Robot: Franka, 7 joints.
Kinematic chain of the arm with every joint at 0, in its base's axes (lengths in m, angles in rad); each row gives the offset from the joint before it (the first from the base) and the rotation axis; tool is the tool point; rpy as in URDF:
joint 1: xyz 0 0 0.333 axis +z
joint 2: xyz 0 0 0 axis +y
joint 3: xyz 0 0 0.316 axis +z
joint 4: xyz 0.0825 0 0 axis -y
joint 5: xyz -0.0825 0 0.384 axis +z
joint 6: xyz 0 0 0 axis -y
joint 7: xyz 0.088 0 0 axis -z
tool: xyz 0 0 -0.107 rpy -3.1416 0 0
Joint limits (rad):
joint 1: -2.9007..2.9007
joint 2: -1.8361..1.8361
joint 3: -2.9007..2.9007
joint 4: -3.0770..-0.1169
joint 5: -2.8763..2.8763
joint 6: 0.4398..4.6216
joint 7: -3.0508..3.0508
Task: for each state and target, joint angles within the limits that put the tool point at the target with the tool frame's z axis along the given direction. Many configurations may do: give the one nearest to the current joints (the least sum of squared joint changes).
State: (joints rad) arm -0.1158 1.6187 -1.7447 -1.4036 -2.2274 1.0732 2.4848
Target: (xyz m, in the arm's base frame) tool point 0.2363 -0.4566 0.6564 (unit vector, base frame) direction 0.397 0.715 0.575
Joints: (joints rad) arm -0.1311 1.4017 -1.8733 -1.8203 -1.8917 0.8608 2.4848
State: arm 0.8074 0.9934 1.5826 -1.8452 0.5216 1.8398 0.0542
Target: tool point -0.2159 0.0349 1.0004 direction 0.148 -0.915 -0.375
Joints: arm 1.2442 0.6303 2.4933 -1.0500 0.7003 1.2520 0.0542
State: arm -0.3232 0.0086 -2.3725 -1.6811 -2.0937 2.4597 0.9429
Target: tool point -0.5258 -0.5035 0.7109 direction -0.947 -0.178 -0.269
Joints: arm 0.2207 -0.6345 -2.1322 -0.9812 -1.6121 2.1979 0.9429
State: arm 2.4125 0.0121 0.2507 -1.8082 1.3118 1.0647 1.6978
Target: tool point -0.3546 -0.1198 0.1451 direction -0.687 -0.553 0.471
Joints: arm 2.5249 0.6638 0.5520 -2.7133 2.1813 1.2417 1.6978
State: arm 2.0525 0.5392 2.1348 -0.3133 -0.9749 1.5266 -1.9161
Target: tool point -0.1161 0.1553 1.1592 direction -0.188 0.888 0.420
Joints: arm 1.3815 0.1463 1.7781 -0.2615 -1.5208 2.1741 -1.9161
